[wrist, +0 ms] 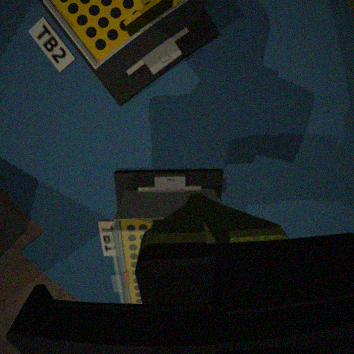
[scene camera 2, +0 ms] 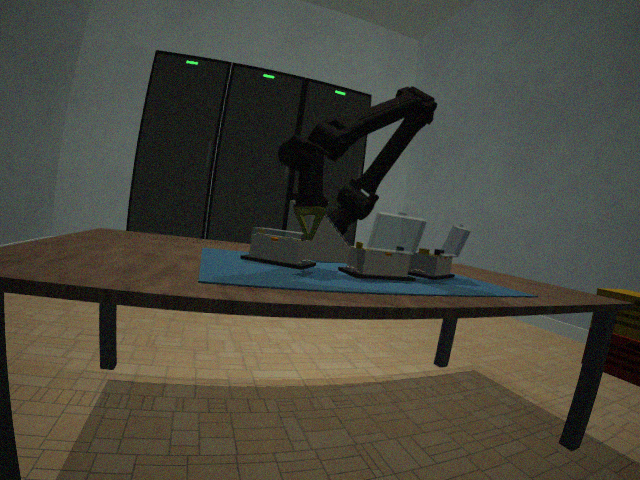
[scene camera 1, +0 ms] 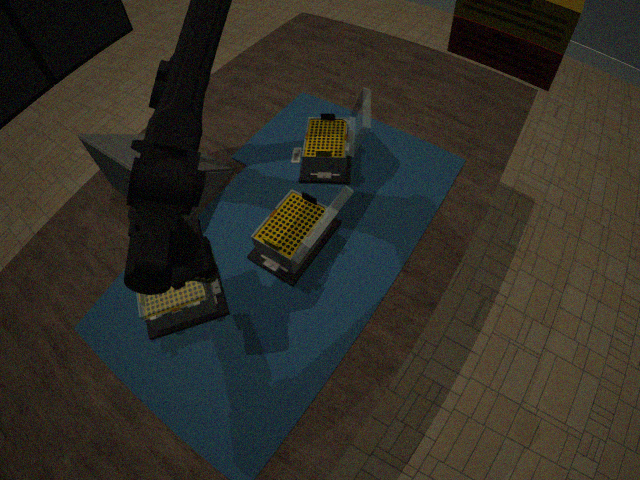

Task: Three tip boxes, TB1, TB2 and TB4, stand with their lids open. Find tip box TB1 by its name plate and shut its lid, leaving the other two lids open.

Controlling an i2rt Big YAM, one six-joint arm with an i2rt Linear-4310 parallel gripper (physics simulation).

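Where they show: gripper, fingertip midpoint: [wrist: 195, 201] [scene camera 2: 309, 240] [scene camera 1: 212, 280]; arm's base at its link origin: [scene camera 2: 327, 230] [scene camera 1: 162, 152].
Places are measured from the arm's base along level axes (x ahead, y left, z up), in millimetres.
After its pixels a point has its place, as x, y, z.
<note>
Tip box TB1 [scene camera 1: 188, 320] @(267, -228, -75) [scene camera 2: 279, 249] @(273, -219, -49) stands at the near left of the mat in scene camera 1. Its name plate [wrist: 107, 239] @(175, -166, -82) is partly readable in the wrist view. Its see-through lid [scene camera 1: 173, 300] @(260, -222, -7) [scene camera 2: 276, 231] @(266, -229, -9) lies down over the yellow rack; whether it is fully seated cannot be told. My gripper [scene camera 2: 309, 237] @(286, -156, -20) [wrist: 195, 201] @(286, -156, -20) is shut and empty, low over one end of TB1; contact is unclear. The arm hides it in scene camera 1. TB2 [scene camera 1: 289, 227] [scene camera 2: 381, 262] @(373, -10, -47) [wrist: 155, 57] @(325, -60, -68) is in the middle, lid open. The far box [scene camera 1: 325, 149] [scene camera 2: 436, 264] @(332, 186, -45), lid open, has an unreadable plate.
A blue mat [scene camera 1: 310, 335] @(457, -129, -84) [scene camera 2: 242, 271] @(400, -317, -84) [wrist: 75, 125] @(234, -58, -84) lies under the boxes on a brown table [scene camera 1: 392, 62] @(220, 642, -87) [scene camera 2: 129, 258] @(355, -537, -87). The open lids of TB2 [scene camera 2: 398, 232] @(408, 2, 24) and the far box [scene camera 1: 364, 108] @(340, 245, 62) [scene camera 2: 456, 240] @(348, 231, 24) rise beside their racks. Dark cabinets [scene camera 2: 175, 144] stand behind the arm.
</note>
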